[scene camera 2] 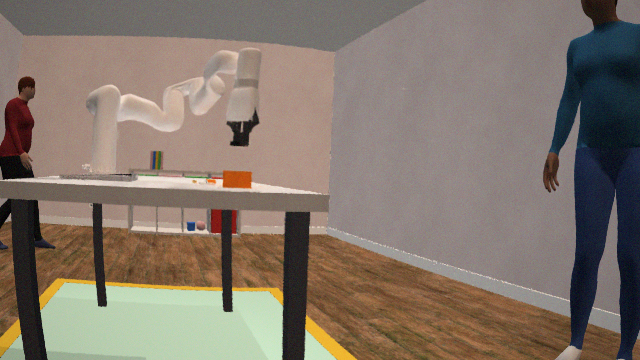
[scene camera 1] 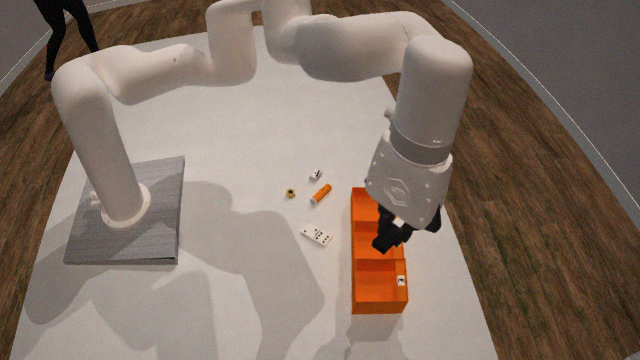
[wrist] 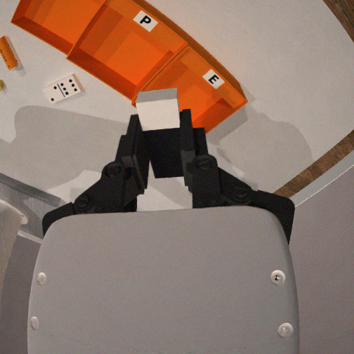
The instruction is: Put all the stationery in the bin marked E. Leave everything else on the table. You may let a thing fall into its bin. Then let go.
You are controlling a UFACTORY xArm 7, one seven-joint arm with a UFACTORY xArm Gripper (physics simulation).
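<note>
My gripper is shut on an eraser with a white end and a black sleeve. It holds the eraser high above the orange three-part bin. In the wrist view the eraser's white end overlaps the near corner of the compartment marked E; that compartment's visible floor is bare. A small grey-white sharpener lies on the table, left of the bin in scene camera 1; it does not show in the wrist view.
An orange battery-like cylinder, a small yellow nut and a white domino lie left of the bin. The compartment marked P adjoins E. The arm stands on a grey base plate.
</note>
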